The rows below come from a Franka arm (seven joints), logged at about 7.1 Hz.
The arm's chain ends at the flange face. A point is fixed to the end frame.
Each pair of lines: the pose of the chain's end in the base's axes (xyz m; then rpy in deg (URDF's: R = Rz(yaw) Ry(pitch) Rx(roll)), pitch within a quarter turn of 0, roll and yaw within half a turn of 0), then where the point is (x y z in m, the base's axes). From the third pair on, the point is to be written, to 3 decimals.
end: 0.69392, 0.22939, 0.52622, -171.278, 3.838, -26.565
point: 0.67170 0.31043 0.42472
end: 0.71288, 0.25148, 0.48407, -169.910, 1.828, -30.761
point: 0.70105 0.33421 0.38219
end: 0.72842, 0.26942, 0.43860, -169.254, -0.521, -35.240
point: 0.727 0.351 0.335
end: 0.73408, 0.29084, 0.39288, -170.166, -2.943, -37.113
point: 0.738 0.369 0.287
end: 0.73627, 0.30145, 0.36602, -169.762, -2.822, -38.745
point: 0.743 0.380 0.260
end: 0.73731, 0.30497, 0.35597, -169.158, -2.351, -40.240
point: 0.746 0.385 0.251
